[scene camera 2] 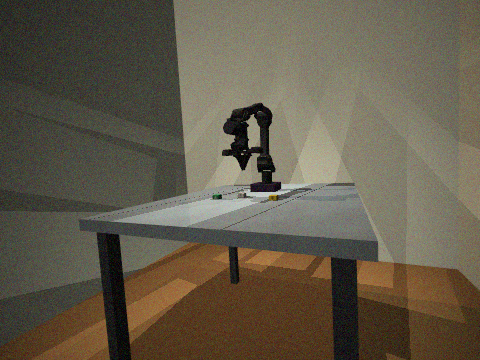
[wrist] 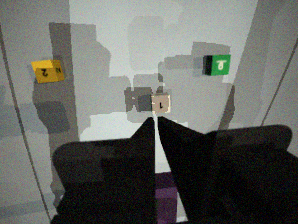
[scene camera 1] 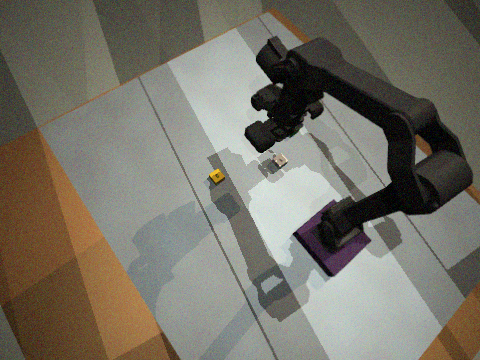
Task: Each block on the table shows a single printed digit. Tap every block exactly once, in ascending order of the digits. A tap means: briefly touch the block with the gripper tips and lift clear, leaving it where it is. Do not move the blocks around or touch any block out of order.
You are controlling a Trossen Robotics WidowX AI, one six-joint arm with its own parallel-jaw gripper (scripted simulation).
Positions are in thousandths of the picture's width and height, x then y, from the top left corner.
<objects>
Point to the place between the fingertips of the gripper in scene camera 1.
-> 578, 388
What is the gripper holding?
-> Nothing.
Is the gripper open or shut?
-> Shut.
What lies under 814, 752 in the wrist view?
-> The gripper.
</objects>
